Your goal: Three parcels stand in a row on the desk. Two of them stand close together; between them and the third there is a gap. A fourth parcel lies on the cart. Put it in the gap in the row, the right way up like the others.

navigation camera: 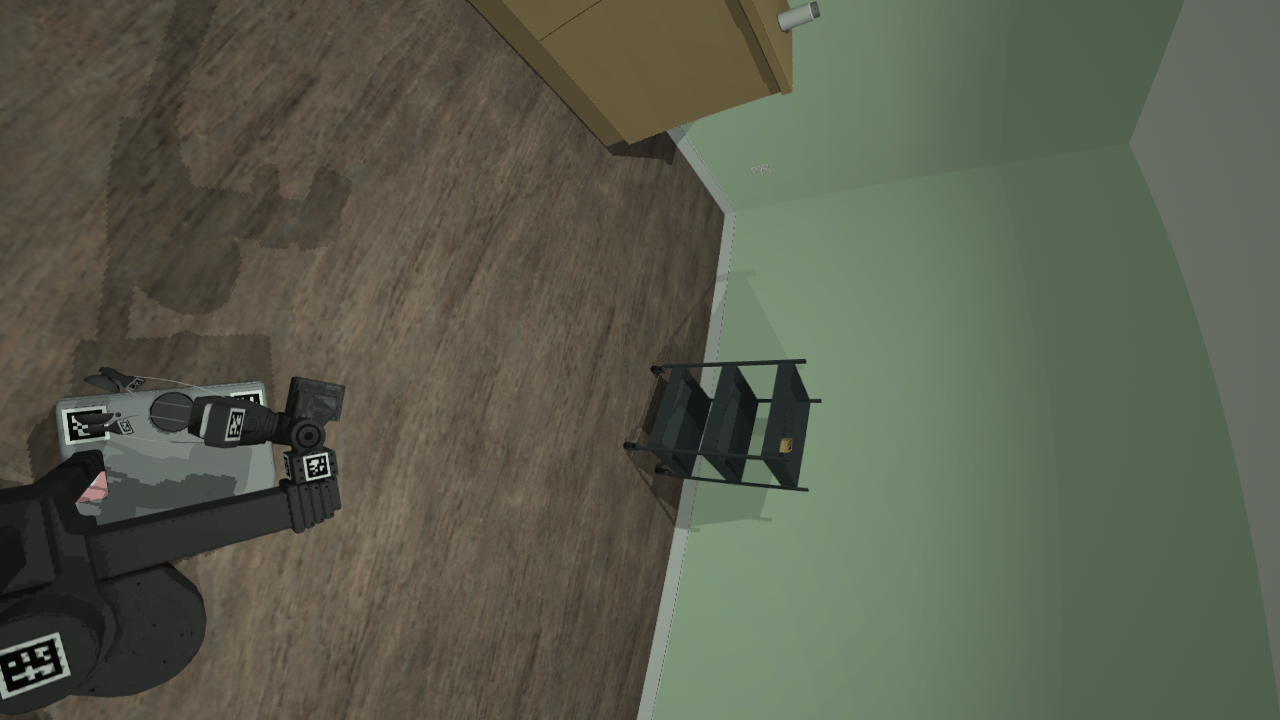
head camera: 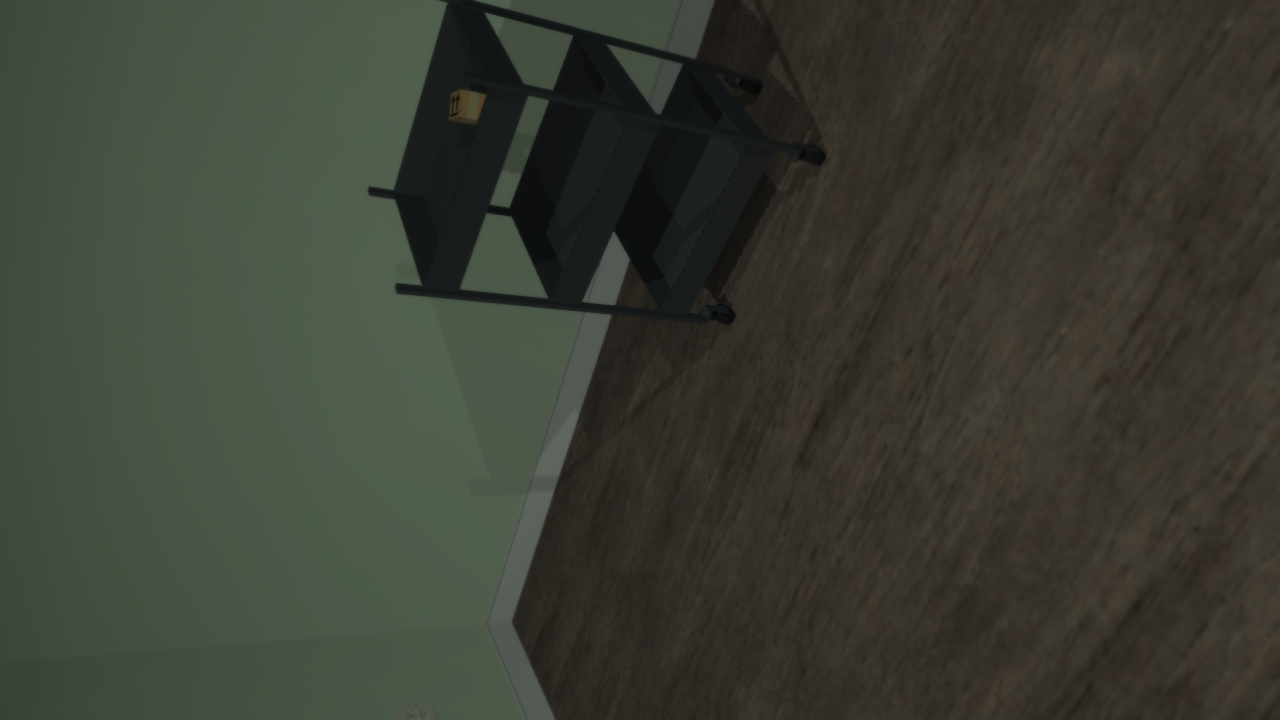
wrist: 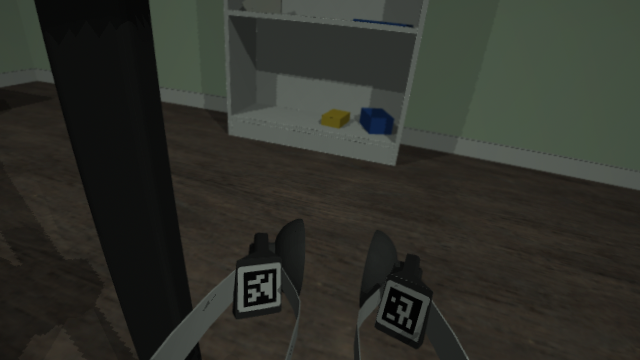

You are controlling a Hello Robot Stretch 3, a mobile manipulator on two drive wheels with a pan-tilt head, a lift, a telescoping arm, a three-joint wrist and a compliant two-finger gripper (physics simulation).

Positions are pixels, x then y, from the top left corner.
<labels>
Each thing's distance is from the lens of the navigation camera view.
gripper (navigation camera: pixel 81 397): 0.81 m
dark three-shelf cart (navigation camera: pixel 678 429): 2.18 m
brown wooden cabinet (navigation camera: pixel 628 77): 1.87 m
The marked spots on the dark three-shelf cart and the brown wooden cabinet are 1.58 m apart.
</labels>
